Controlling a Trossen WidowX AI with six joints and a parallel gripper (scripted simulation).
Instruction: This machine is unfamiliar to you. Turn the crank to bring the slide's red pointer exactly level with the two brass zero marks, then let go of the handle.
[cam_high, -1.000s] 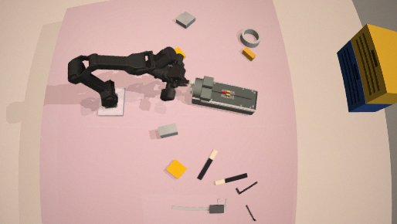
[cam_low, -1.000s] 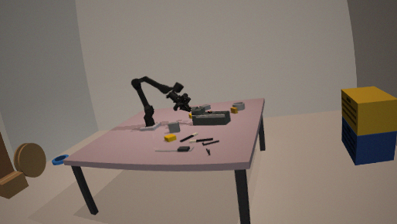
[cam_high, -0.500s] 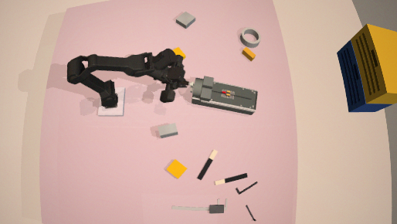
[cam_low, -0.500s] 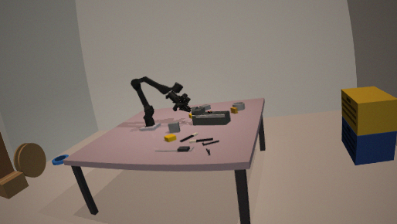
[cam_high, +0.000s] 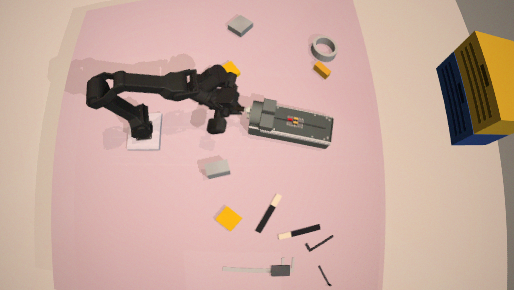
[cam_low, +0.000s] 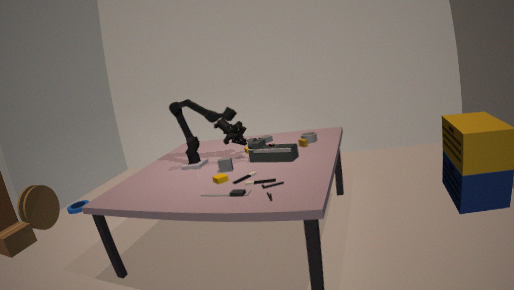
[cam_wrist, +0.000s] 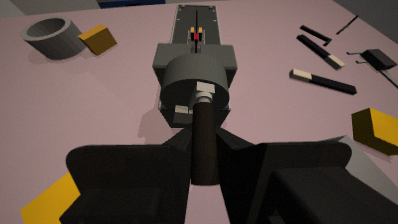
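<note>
Now: gripper tip 140 mm short of the red pointer, 30 mm to the left of it and 10 mm above it. Also, from my gripper tip: orange block (300 mm ahead, 170 mm to the left, 70 mm below); dark crank handle (30 mm above, 20 mm behind).
</note>
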